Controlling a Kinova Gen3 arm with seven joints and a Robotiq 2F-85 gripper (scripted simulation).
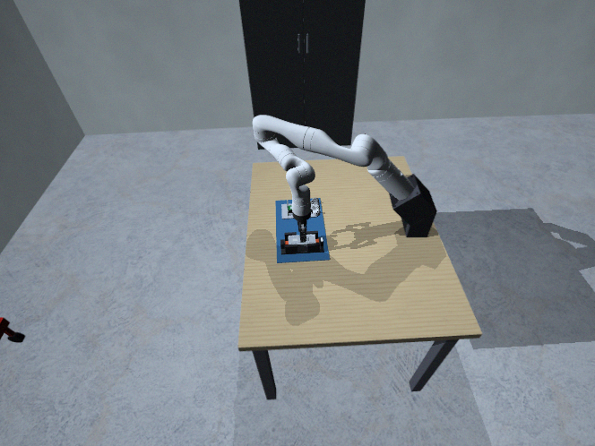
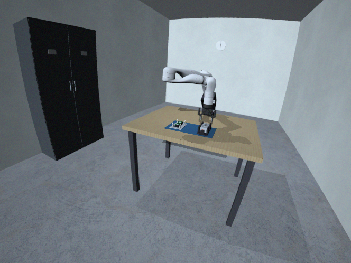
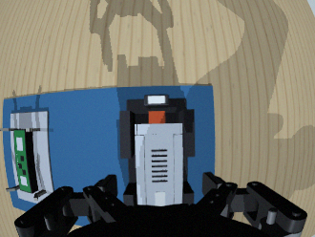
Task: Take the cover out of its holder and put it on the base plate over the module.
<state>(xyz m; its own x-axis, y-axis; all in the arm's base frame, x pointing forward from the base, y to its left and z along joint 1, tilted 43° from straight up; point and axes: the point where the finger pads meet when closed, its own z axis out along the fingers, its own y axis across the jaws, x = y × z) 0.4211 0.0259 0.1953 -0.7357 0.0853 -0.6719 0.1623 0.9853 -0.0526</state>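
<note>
Now: the light grey cover 60 mm below my hand.
</note>
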